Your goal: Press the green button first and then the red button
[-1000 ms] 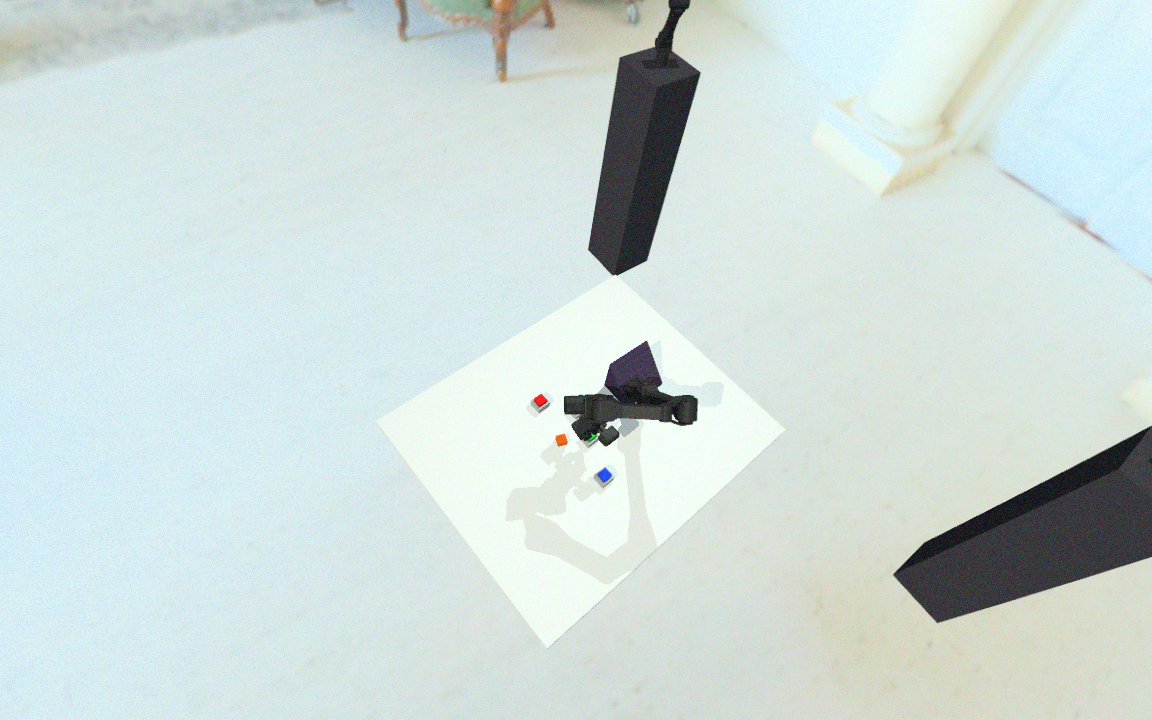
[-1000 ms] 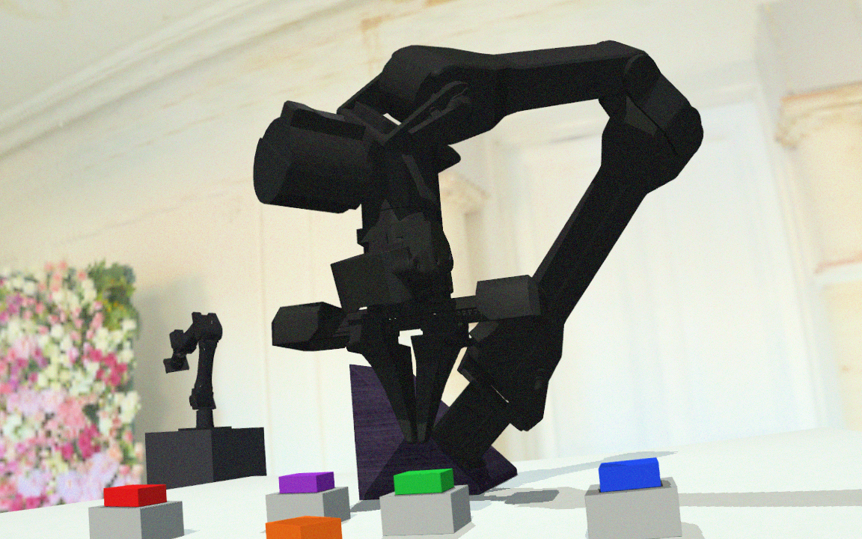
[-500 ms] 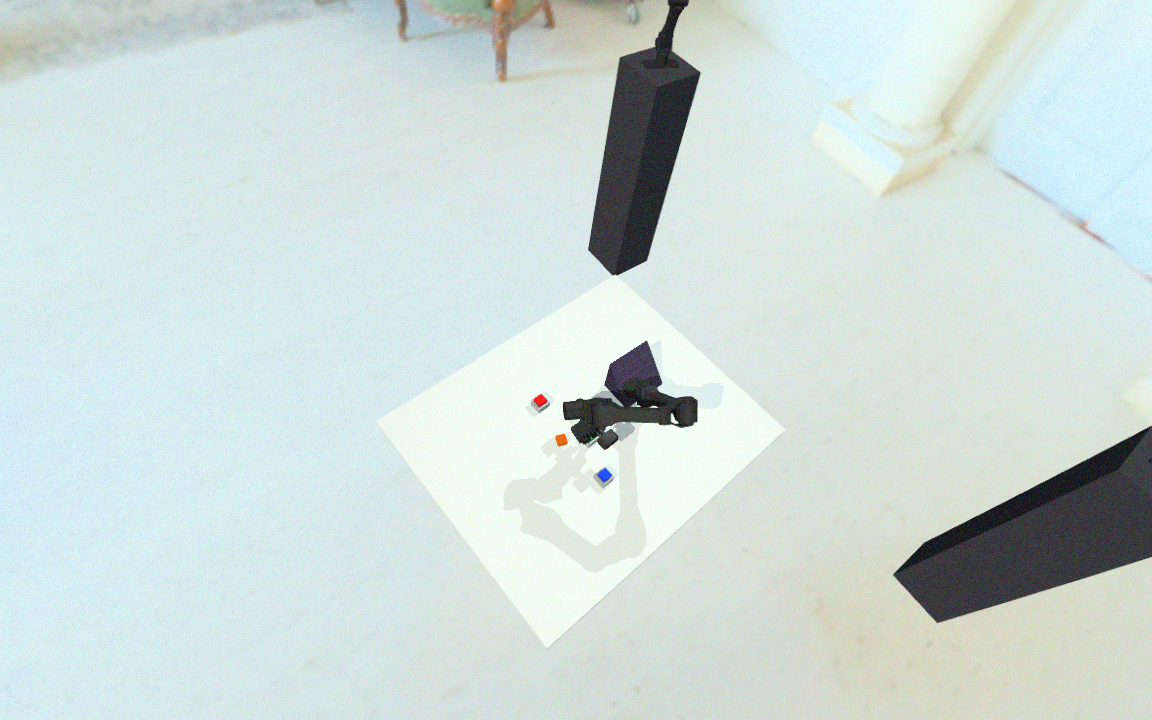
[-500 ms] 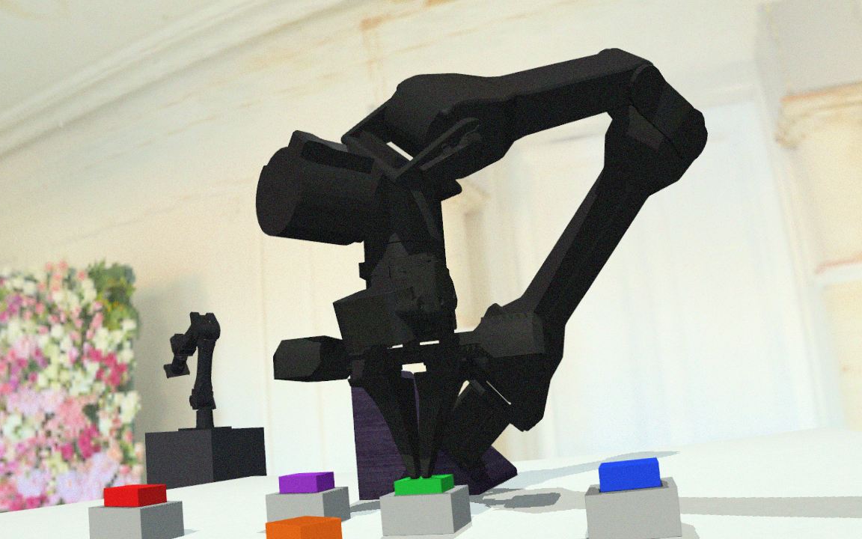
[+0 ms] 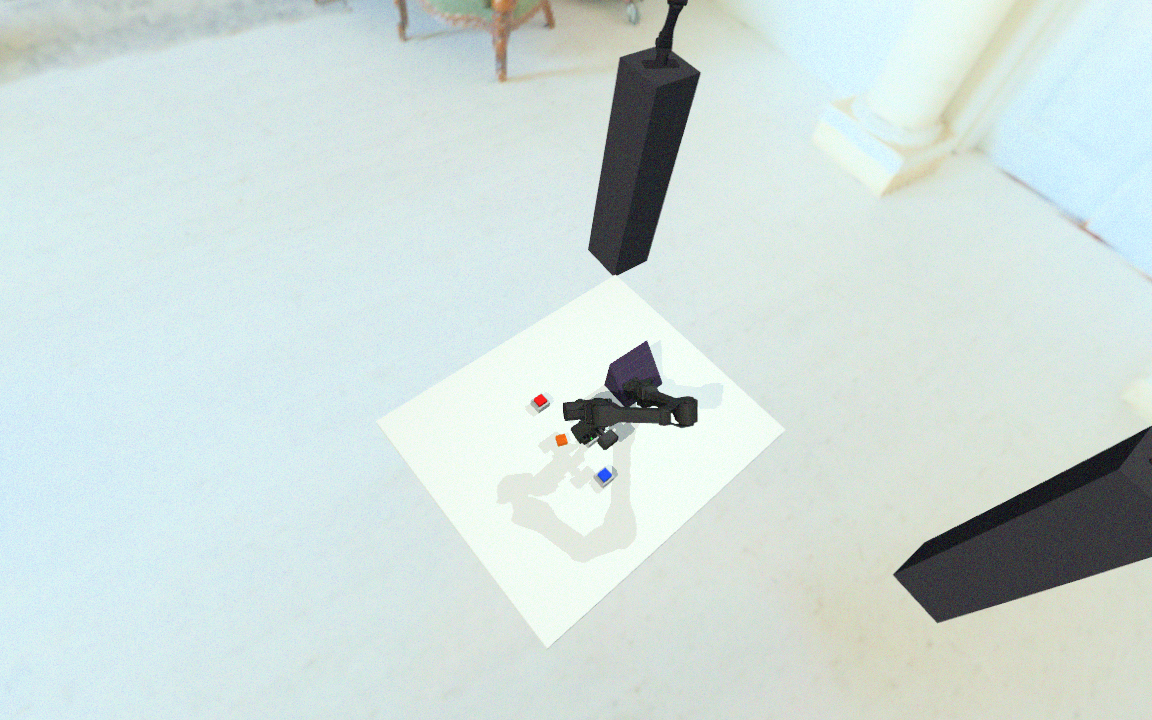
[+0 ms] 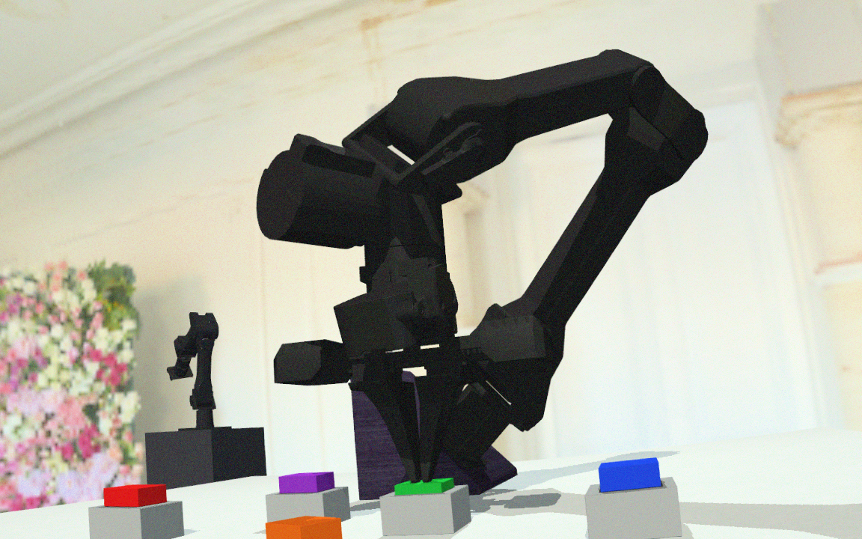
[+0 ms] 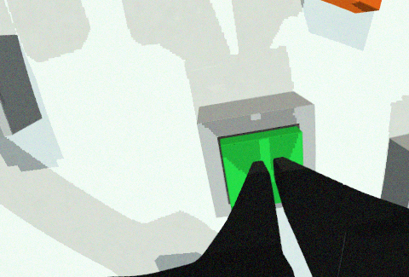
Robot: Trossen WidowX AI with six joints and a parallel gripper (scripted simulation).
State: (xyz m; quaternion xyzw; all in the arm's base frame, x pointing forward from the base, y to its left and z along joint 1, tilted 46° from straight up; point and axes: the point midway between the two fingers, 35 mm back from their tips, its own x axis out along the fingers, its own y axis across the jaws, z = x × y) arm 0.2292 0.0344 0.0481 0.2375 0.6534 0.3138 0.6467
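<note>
My gripper tip is now 10 mm above the green button. From my gripper tip the other things lie so: orange block (80 mm ahead, 40 mm to the right, 20 mm below); then blue button (40 mm ahead, 140 mm to the left); then purple button (30 mm behind, 110 mm to the right).
</note>
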